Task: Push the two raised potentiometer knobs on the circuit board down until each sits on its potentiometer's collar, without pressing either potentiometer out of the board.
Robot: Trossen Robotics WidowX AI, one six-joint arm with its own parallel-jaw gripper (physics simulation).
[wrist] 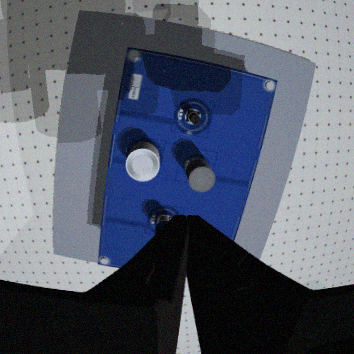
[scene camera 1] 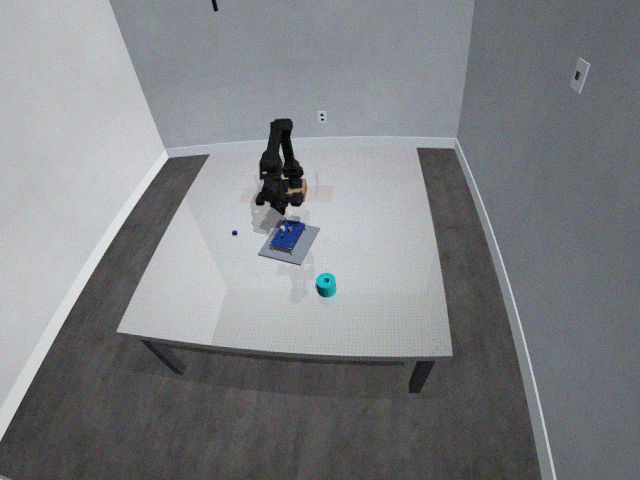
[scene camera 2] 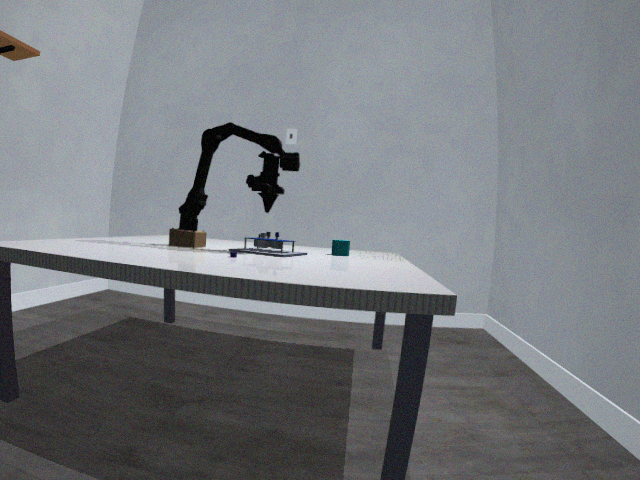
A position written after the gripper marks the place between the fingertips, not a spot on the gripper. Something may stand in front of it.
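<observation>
Gripper (scene camera 2: 266,212) shut, holding nothing. Gripper (wrist: 185,226) visible here too. Grey knob (wrist: 200,176) visible.
</observation>
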